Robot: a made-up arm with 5 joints.
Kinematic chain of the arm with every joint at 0, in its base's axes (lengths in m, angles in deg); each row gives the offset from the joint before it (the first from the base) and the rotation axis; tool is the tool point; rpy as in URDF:
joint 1: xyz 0.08 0 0.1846 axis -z
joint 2: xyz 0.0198 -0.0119 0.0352 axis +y
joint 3: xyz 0.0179 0 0.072 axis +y
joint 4: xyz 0.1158 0 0.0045 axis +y
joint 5: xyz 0.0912 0.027 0 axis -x
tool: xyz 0 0 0 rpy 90 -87.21 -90
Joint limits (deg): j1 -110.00..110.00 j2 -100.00..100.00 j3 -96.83..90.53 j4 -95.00..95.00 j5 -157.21..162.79
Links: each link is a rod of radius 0.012 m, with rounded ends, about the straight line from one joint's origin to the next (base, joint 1, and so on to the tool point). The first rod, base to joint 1, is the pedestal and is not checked.
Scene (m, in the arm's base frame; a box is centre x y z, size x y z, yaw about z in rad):
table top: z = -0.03
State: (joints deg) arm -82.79 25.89 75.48 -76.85 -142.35
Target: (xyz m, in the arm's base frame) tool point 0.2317 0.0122 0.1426
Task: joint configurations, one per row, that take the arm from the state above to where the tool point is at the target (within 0.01 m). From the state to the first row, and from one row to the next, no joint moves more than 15 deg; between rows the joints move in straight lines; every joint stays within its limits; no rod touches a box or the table.
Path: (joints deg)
1: -68.81 25.22 74.66 -77.17 -142.35
2: -54.83 24.54 73.85 -77.50 -142.35
3: -40.85 23.87 73.03 -77.82 -142.35
4: -26.87 23.19 72.21 -78.15 -142.35
5: -12.88 22.52 71.40 -78.47 -142.35
6: 1.10 21.84 70.58 -78.80 -142.35

